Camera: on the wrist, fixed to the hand. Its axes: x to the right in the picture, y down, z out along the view.
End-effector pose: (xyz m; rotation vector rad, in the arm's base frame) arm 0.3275 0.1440 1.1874 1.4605 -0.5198 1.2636
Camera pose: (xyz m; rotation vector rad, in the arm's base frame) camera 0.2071 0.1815 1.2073 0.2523 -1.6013 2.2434
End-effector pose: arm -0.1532 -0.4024 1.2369 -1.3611 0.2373 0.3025
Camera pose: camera -0.1976 -0.4650 1.1349 -1.4297 1.5812 1.3574
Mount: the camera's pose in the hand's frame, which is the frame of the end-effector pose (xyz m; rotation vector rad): -0.0117 0.0981 -0.0809 -0.4312 0.3899 1.4712
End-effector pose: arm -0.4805 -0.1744 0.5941 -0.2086 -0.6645 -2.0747
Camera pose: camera -0.3851 -0.2515 0.5585 -0.3696 0.2267 -0.7343
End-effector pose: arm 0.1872 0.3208 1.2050 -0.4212 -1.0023 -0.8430
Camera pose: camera 0.3062 0.3333 1.1605 -1.1064 0.0297 0.2399
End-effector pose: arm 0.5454 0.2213 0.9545 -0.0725 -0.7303 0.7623
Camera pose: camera 0.5311 0.3013 0.8560 -1.2169 -0.3539 1.8865
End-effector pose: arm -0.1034 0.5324 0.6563 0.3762 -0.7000 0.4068
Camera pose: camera -0.1148 0.6510 0.6104 -0.7079 -0.5529 1.6261
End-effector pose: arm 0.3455 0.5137 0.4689 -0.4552 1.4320 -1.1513
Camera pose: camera 0.3078 0.5967 0.3795 0.5626 1.7647 0.2891
